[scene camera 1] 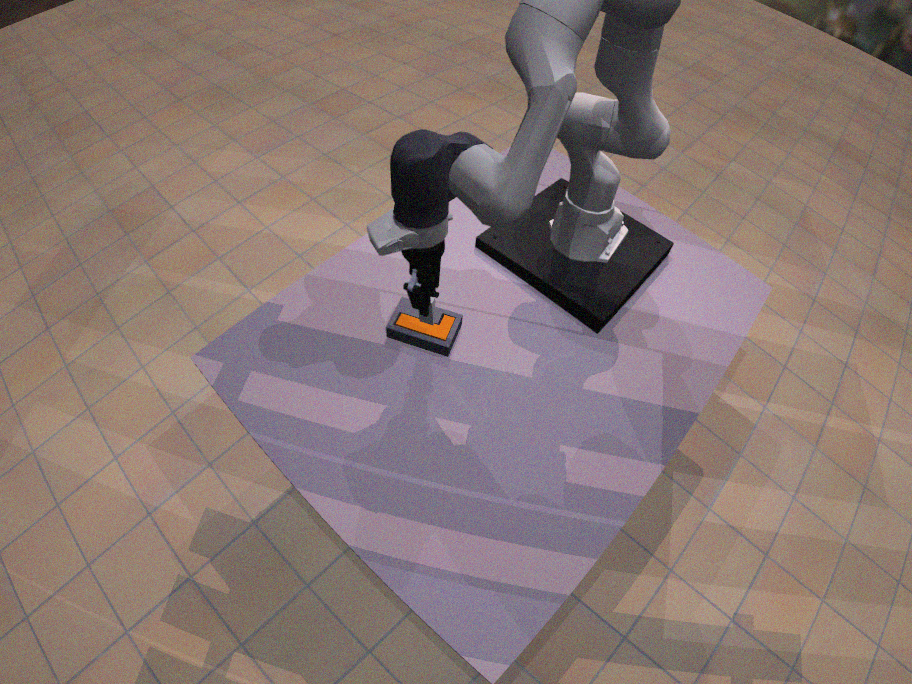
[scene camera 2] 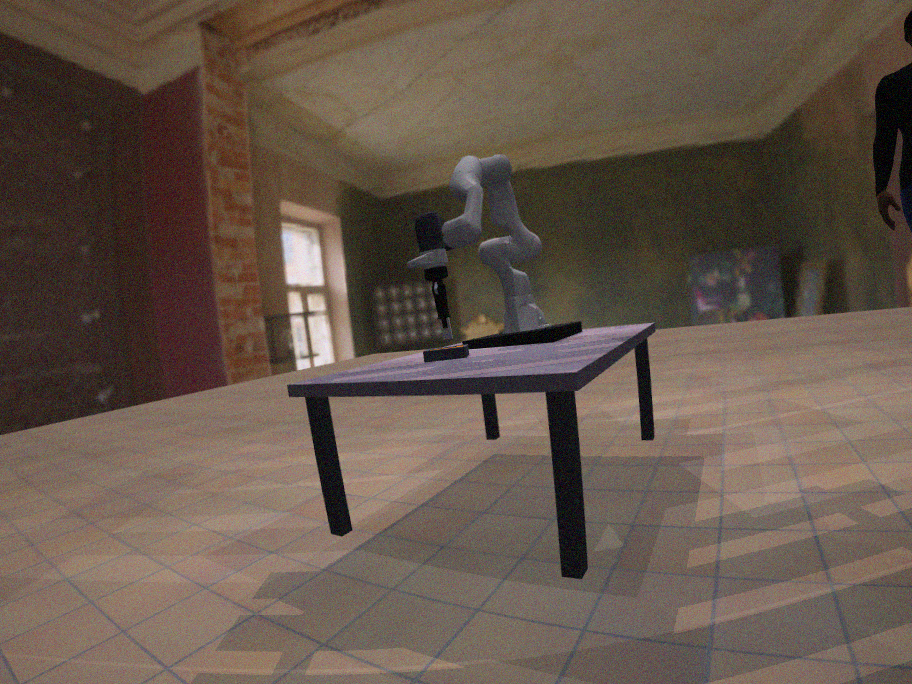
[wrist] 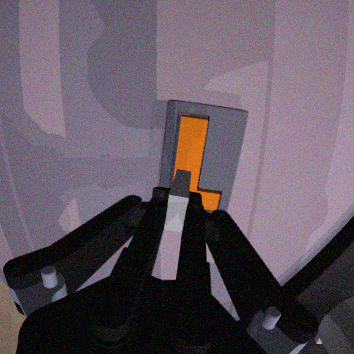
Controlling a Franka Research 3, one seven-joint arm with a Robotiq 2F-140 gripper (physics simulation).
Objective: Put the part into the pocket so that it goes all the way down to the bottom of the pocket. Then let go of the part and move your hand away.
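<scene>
The orange L-shaped part lies in the L-shaped pocket of the dark grey block. Its top face looks level with or slightly below the block's rim; how deep it sits cannot be told exactly. My gripper is shut, with its finger pads together and nothing between them. The fingertips are over the part, touching it or just above it. In the wrist view they and the fingers hide the corner of the L and the near end of the block.
The block stands on the purple table top. The robot's black base plate lies further back on the table, to the right of the block in the first scene view. A person shows at the right edge of the second scene view.
</scene>
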